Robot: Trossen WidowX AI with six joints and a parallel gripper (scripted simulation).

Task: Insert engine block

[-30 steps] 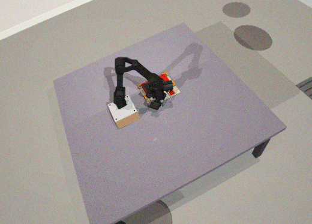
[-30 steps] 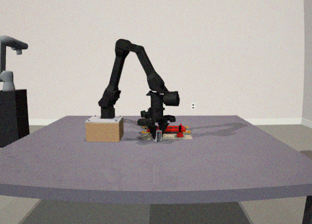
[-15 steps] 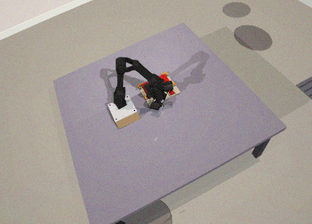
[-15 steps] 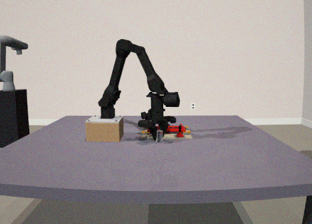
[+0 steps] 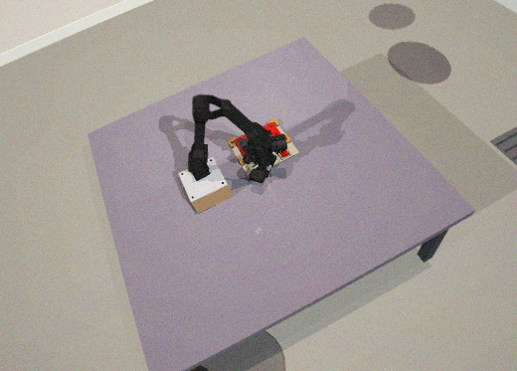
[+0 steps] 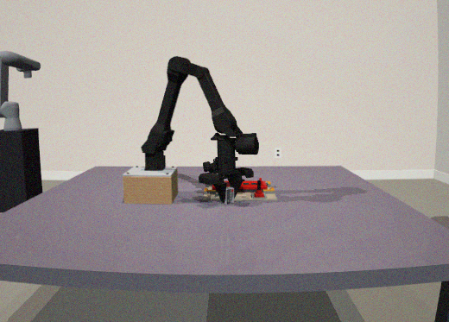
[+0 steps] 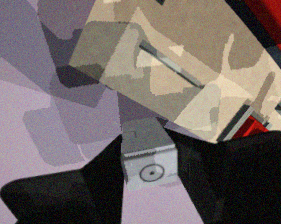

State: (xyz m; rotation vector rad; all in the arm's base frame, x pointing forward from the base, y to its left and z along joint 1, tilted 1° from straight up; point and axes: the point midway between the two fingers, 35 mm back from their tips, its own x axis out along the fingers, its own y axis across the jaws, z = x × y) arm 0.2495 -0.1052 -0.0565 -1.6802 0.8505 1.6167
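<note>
My gripper tip is now 2 cm below the engine block and 1 cm past it.
</note>
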